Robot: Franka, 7 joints.
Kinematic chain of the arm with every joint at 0, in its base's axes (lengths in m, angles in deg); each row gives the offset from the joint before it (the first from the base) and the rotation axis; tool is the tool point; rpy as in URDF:
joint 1: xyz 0 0 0.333 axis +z
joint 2: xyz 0 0 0 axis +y
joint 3: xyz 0 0 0.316 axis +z
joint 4: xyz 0.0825 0 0 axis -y
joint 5: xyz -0.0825 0 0.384 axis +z
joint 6: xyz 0 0 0 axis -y
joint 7: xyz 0.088 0 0 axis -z
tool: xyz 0 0 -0.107 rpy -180 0 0
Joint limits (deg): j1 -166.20..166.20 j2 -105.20..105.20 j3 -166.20..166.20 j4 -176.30..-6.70 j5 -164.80..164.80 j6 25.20..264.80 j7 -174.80..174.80
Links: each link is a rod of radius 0.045 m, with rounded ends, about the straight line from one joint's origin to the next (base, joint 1, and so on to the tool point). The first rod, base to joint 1, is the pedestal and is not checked.
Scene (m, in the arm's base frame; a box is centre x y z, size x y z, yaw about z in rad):
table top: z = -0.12
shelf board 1: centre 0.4 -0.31 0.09 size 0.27 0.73 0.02 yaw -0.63
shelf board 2: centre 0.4 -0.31 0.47 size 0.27 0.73 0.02 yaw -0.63
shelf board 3: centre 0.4 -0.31 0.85 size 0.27 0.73 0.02 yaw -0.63
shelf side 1: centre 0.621 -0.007 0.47 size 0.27 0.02 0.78 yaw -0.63
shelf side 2: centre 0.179 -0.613 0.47 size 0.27 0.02 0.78 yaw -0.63
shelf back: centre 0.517 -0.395 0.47 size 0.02 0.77 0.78 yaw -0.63
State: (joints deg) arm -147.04 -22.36 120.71 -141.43 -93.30 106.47 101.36
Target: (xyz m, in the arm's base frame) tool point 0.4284 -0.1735 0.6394
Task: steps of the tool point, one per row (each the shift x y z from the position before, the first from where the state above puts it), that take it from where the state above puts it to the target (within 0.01 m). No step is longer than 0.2 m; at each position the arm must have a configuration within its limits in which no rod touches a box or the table.
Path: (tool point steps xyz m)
1: 0.0065 0.1611 -0.0281
2: -0.0506 0.1403 -0.0107
3: -0.0893 0.0910 -0.0014
4: 0.0801 -0.0037 0.1196
5: 0.0289 -0.0685 0.1544
6: -0.0625 -0.0970 0.1551
7: 0.0551 -0.0298 0.0062
8: 0.0522 -0.0380 -0.0011
9: 0.0458 -0.0438 -0.0051

